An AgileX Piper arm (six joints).
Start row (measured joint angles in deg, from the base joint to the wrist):
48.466 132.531 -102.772 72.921 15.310 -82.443
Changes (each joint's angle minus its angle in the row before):
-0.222 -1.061 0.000 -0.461 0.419 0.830
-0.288 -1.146 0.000 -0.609 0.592 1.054
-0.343 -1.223 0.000 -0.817 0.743 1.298
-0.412 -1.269 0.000 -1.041 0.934 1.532
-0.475 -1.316 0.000 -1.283 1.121 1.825
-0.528 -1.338 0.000 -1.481 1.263 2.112
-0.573 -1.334 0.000 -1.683 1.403 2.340
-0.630 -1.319 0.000 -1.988 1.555 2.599
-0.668 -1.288 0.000 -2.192 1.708 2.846
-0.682 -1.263 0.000 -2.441 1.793 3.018
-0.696 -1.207 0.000 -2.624 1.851 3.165
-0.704 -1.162 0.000 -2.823 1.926 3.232
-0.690 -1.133 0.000 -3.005 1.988 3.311
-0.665 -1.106 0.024 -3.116 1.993 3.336
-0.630 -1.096 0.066 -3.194 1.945 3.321
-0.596 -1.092 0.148 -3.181 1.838 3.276
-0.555 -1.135 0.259 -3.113 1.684 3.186
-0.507 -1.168 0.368 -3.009 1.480 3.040
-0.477 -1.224 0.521 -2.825 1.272 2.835
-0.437 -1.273 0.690 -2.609 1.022 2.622
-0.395 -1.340 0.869 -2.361 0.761 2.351
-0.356 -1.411 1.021 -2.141 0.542 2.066
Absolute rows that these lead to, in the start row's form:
48.244 131.470 -102.772 72.460 15.729 -81.613
47.956 130.324 -102.772 71.851 16.321 -80.559
47.613 129.101 -102.772 71.034 17.064 -79.261
47.201 127.832 -102.772 69.993 17.998 -77.729
46.726 126.516 -102.772 68.710 19.119 -75.904
46.198 125.178 -102.772 67.229 20.382 -73.792
45.625 123.844 -102.772 65.546 21.785 -71.452
44.995 122.525 -102.772 63.558 23.340 -68.853
44.327 121.237 -102.772 61.366 25.048 -66.007
43.645 119.974 -102.772 58.925 26.841 -62.989
42.949 118.767 -102.772 56.301 28.692 -59.824
42.245 117.605 -102.772 53.478 30.618 -56.592
41.555 116.472 -102.772 50.473 32.606 -53.281
40.890 115.366 -102.748 47.357 34.599 -49.945
40.260 114.270 -102.682 44.163 36.544 -46.624
39.664 113.178 -102.534 40.982 38.382 -43.348
39.109 112.043 -102.275 37.869 40.066 -40.162
38.602 110.875 -101.907 34.860 41.546 -37.122
38.125 109.651 -101.386 32.035 42.818 -34.287
37.688 108.378 -100.696 29.426 43.840 -31.665
37.293 107.038 -99.827 27.065 44.601 -29.314
36.937 105.627 -98.806 24.924 45.143 -27.248

